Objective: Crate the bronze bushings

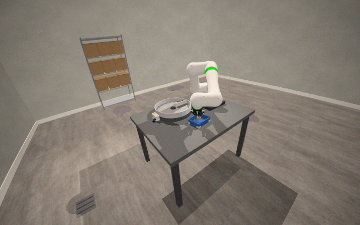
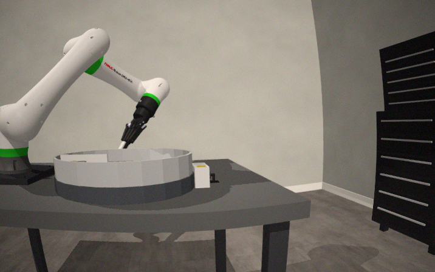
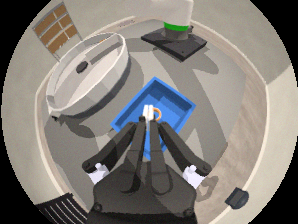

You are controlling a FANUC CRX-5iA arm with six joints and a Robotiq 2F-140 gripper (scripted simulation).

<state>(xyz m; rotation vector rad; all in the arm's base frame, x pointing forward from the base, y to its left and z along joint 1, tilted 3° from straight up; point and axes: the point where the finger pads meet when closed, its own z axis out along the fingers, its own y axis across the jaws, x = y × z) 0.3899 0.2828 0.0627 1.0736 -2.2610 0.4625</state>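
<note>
Now: the blue crate 6 cm below my hand and 2 cm behind it. Also, from my hand: round turning table (35 cm to the right, 9 cm ahead, 3 cm below).
</note>
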